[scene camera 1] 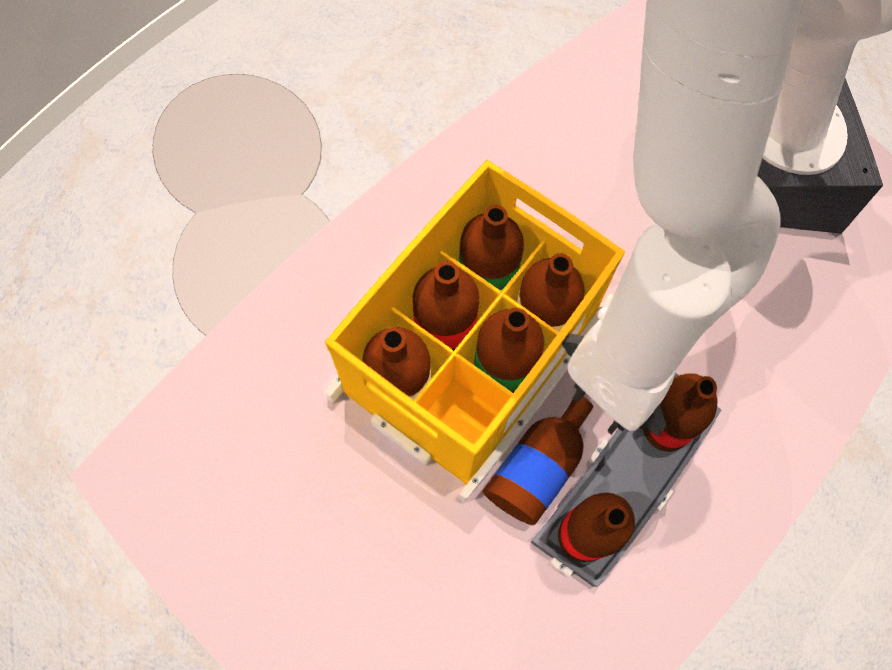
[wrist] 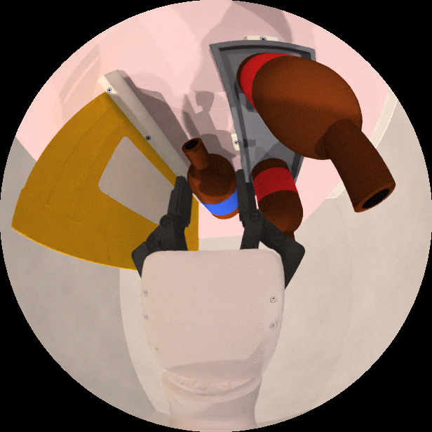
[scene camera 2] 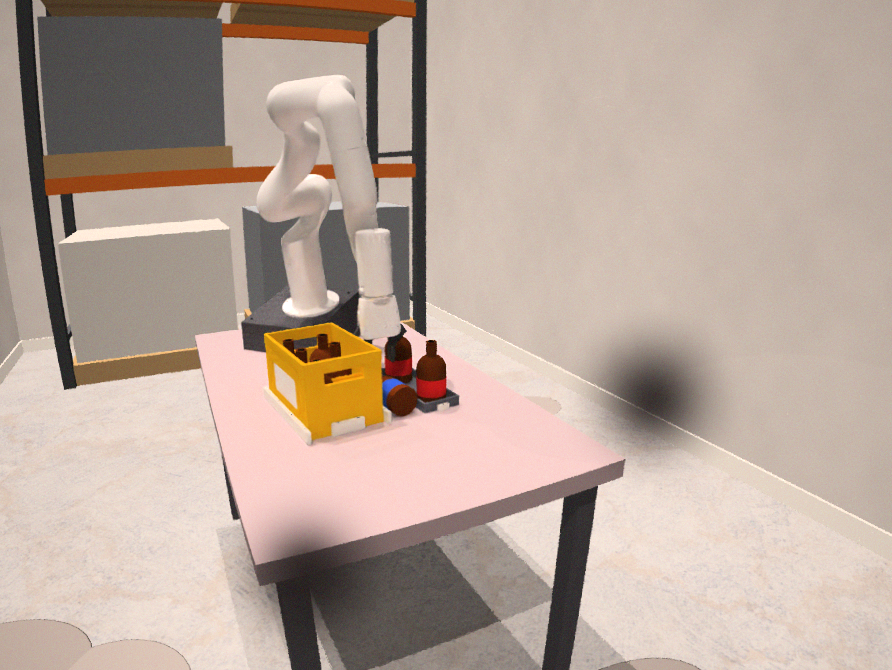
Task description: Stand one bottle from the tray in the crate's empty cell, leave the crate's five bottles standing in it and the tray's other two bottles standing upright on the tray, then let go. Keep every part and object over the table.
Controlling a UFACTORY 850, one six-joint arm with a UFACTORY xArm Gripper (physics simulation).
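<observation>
The yellow crate [scene camera 1: 367, 393] [scene camera 2: 342, 400] [wrist: 60, 200] holds five standing brown bottles; its empty cell [scene camera 1: 465, 403] is at the near right corner in scene camera 1. A blue-labelled bottle [scene camera 1: 533, 472] [scene camera 2: 393, 393] [wrist: 212, 172] lies on its side on the table between crate and grey tray [scene camera 1: 627, 472] [wrist: 224, 65], neck toward the robot base. Two red-labelled bottles stand upright on the tray: one at the base end [scene camera 1: 688, 403] [wrist: 305, 105], one at the far end [scene camera 1: 598, 522] [scene camera 2: 431, 375] [wrist: 277, 190]. My gripper [scene camera 1: 597, 409] [wrist: 211, 181] is open and empty, near the lying bottle's neck.
White rails [scene camera 1: 400, 438] [wrist: 132, 115] edge the crate's foot. The crate's side wall is close beside one finger and the tray's base-end bottle is close beside the gripper. The arm's dark base [scene camera 1: 814, 205] [scene camera 2: 263, 335] stands at the back of the pink table [scene camera 2: 432, 483].
</observation>
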